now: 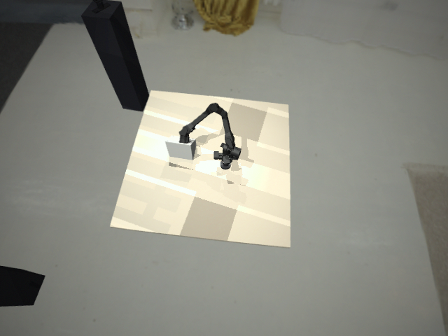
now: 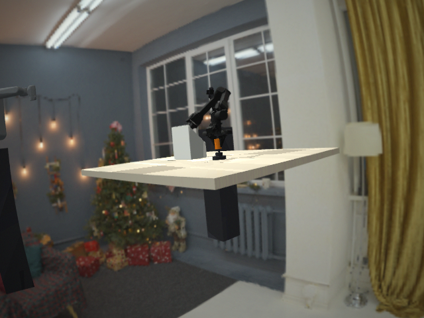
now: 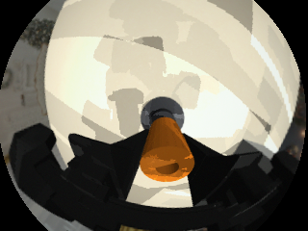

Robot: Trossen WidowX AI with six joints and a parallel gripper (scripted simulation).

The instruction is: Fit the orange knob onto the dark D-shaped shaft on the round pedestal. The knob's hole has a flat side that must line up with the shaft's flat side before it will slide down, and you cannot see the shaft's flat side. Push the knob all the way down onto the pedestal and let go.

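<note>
Now: the orange knob 20 mm above my gripper tip. From my gripper tip the other things lie so: dark round pedestal (40 mm below).
</note>
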